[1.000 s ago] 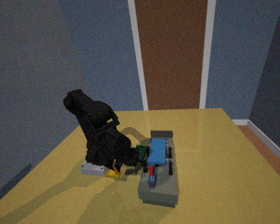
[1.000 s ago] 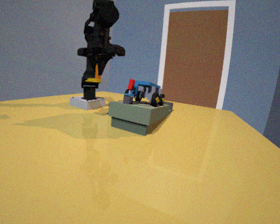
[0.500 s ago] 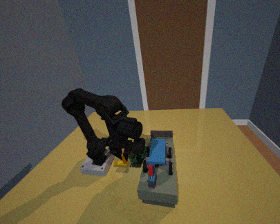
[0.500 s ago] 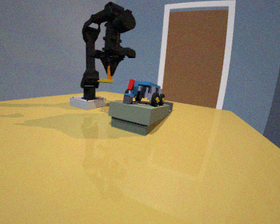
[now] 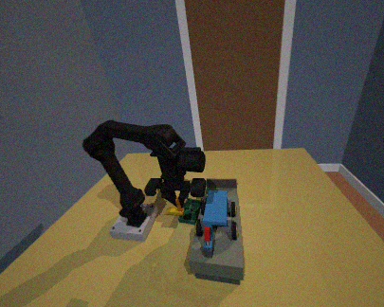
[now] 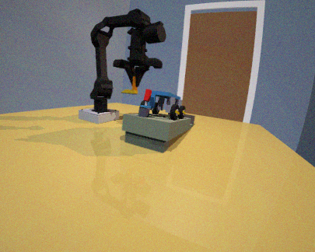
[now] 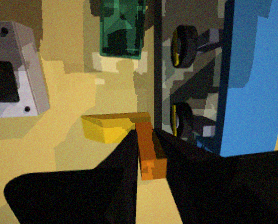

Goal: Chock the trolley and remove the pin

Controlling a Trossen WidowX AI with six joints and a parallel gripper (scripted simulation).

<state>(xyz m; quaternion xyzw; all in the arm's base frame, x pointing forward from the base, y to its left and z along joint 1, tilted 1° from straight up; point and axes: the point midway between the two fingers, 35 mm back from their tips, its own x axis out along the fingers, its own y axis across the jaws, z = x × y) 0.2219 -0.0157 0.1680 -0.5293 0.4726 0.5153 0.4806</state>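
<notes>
The red-headed stop pin is 10 cm ahead of my gripper tip, 7 cm to the right of it and 4 cm below it. Round my gripper tip: grey ramp: 13 cm below, 11 cm ahead, 4 cm to the left; blue trolley: 11 cm ahead, 6 cm below, 4 cm to the left; yellow chock: 2 cm behind, 1 cm below.
</notes>
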